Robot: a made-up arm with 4 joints. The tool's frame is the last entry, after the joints. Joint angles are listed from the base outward.
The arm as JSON. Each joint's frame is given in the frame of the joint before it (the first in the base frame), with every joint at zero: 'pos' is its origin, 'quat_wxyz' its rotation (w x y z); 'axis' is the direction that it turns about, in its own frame. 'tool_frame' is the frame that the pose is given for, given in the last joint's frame.
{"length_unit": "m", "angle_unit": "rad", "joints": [
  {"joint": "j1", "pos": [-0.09, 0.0, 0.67], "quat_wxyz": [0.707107, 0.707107, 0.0, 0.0], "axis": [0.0, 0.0, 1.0]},
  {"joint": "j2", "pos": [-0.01, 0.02, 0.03], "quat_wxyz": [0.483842, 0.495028, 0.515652, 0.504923], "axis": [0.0, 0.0, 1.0]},
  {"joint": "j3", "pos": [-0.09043, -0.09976, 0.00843], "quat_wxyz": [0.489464, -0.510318, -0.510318, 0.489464], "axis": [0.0, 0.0, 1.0]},
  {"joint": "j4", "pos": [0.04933, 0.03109, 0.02], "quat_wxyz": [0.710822, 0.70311, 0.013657, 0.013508], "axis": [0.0, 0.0, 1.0]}
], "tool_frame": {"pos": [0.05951, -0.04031, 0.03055], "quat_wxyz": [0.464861, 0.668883, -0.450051, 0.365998]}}
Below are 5 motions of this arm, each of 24 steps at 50 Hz.
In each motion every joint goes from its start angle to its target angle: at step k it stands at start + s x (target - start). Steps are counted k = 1, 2, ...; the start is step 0. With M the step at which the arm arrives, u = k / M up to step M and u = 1 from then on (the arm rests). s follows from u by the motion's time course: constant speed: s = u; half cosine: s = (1 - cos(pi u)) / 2; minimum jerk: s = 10 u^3 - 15 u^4 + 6 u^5.
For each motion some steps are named. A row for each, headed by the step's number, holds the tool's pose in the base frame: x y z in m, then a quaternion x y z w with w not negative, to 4 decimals.
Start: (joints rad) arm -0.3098 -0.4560 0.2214 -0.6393
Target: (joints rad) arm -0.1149 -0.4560 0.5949 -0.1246
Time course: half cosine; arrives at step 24
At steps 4, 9, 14, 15, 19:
4: -0.1152 -0.0260 0.6460 -0.4832 -0.0712 -0.1317 0.8626
9: -0.1236 -0.0326 0.6463 -0.4348 -0.0950 -0.2046 0.8718
14: -0.1365 -0.0396 0.6431 -0.3619 -0.1348 -0.2949 0.8740
15: -0.1391 -0.0408 0.6420 -0.3468 -0.1434 -0.3114 0.8731
19: -0.1480 -0.0438 0.6371 -0.2947 -0.1741 -0.3632 0.8666

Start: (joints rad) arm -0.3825 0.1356 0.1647 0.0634
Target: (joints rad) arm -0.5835 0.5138 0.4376 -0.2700
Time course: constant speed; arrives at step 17
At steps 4, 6, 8, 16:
4: -0.1332 -0.0211 0.6361 0.0758 0.0924 -0.3098 0.9433
6: -0.1352 -0.0164 0.6415 0.0679 0.1102 -0.3239 0.9372
8: -0.1368 -0.0118 0.6471 0.0596 0.1291 -0.3375 0.9305
16: -0.1378 0.0051 0.6712 0.0234 0.2146 -0.3838 0.8978

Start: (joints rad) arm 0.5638 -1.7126 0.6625 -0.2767
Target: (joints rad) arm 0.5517 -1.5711 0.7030 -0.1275
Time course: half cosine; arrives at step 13
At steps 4, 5, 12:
4: -0.1416 -0.0881 0.6379 -0.6236 -0.5553 -0.4305 0.3426
5: -0.1421 -0.0885 0.6371 -0.6136 -0.5597 -0.4314 0.3523
12: -0.1451 -0.0915 0.6316 -0.5483 -0.5845 -0.4363 0.4092

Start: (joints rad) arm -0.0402 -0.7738 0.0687 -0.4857
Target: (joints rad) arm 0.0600 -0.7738 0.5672 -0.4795
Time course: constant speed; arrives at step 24
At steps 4, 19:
4: -0.1019 -0.0509 0.6451 -0.5363 -0.2161 -0.1353 0.8046
19: -0.1249 -0.0451 0.6374 -0.5301 -0.2653 -0.2977 0.7483

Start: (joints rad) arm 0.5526 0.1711 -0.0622 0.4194
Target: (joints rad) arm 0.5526 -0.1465 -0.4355 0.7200
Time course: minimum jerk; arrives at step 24
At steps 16, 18, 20, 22, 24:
16: -0.0052 -0.0540 0.6129 0.3399 -0.2748 0.0514 0.8979
18: -0.0005 -0.0563 0.6140 0.3341 -0.2629 0.0653 0.9028
20: 0.0024 -0.0577 0.6146 0.3303 -0.2547 0.0737 0.9059
22: 0.0037 -0.0583 0.6149 0.3286 -0.2509 0.0773 0.9073
24: 0.0039 -0.0584 0.6149 0.3283 -0.2502 0.0780 0.9075

